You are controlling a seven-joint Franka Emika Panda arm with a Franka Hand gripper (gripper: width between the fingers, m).
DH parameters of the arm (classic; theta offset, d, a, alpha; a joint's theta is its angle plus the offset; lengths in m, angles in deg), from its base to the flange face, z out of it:
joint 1: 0 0.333 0 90
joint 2: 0 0 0 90
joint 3: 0 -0.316 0.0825 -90
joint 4: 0 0 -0.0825 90
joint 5: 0 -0.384 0 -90
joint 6: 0 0 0.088 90
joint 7: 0 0.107 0 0
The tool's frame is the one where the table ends.
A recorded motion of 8 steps. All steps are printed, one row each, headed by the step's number.
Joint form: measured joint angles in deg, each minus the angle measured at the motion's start. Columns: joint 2, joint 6, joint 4, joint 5, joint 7, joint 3, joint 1.
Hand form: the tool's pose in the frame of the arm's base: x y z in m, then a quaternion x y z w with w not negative. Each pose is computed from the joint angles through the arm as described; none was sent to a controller.
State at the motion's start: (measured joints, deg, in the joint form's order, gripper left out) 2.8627 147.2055 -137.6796 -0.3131 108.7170 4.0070 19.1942
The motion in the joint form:
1: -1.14 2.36 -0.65 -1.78 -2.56 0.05 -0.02
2: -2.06 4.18 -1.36 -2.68 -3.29 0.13 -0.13
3: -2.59 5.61 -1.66 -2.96 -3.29 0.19 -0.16
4: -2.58 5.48 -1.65 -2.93 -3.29 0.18 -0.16
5: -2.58 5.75 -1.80 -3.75 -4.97 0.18 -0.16
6: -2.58 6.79 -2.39 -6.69 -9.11 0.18 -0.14
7: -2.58 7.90 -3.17 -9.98 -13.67 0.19 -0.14
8: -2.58 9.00 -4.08 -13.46 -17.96 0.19 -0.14
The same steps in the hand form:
1: 0.4891 0.1313 0.3444 -0.68557 0.71912 -0.04481 0.10418
2: 0.4887 0.1289 0.3344 -0.68395 0.72033 -0.04341 0.10700
3: 0.4893 0.1279 0.3303 -0.68128 0.72200 -0.04556 0.11179
4: 0.4892 0.1280 0.3302 -0.68160 0.72186 -0.04517 0.11092
5: 0.4889 0.1274 0.3296 -0.68766 0.71582 -0.04395 0.11311
6: 0.4874 0.1253 0.3271 -0.69727 0.70530 -0.03859 0.12194
7: 0.4850 0.1222 0.3234 -0.70684 0.69441 -0.03312 0.13068
8: 0.4818 0.1186 0.3186 -0.71328 0.68642 -0.02735 0.13896

